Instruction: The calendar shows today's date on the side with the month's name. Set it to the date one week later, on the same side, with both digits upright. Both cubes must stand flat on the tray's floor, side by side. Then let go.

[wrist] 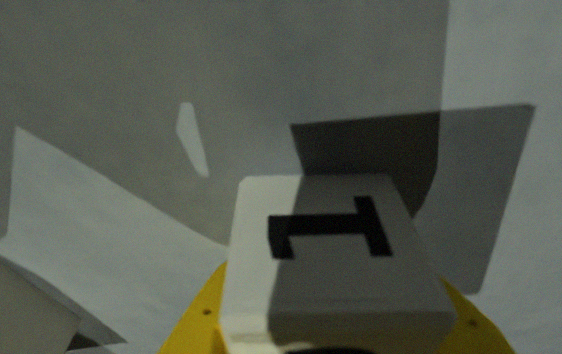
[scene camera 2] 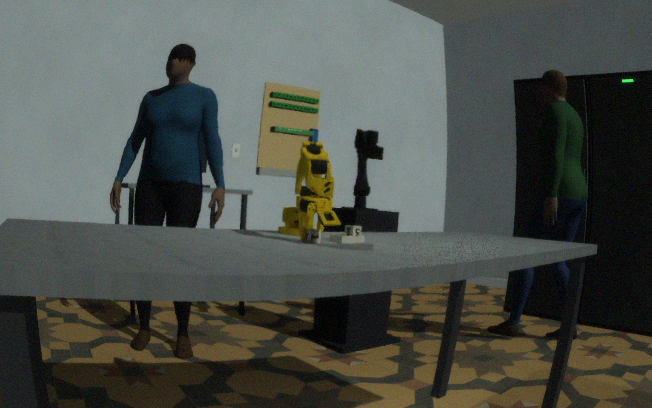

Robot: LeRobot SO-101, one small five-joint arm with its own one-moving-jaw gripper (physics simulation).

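My gripper (scene camera 2: pixel 312 233) (wrist: pixel 336 285) is shut on a white cube (scene camera 2: pixel 314 237) (wrist: pixel 345 275), with the yellow jaws at its two sides in the wrist view. The face towards the wrist camera carries a black 1 lying on its side; a dark mark shows in part on the lower face. The held cube is low at the table, left of the tray in the scene view; whether it touches the table is unclear. The white tray (scene camera 2: pixel 348 240) holds another white cube (scene camera 2: pixel 353 231), whose visible faces show a 5 and a small mark, perhaps a 1 or 7.
The grey table (scene camera 2: pixel 200 260) carries the yellow arm (scene camera 2: pixel 315 185). In the wrist view a beige block (wrist: pixel 30 310), perhaps part of the tray, shows at the lower left, and shadows fall around the cube. A black arm (scene camera 2: pixel 361 175) stands behind on a black pedestal. Two people stand beyond the table.
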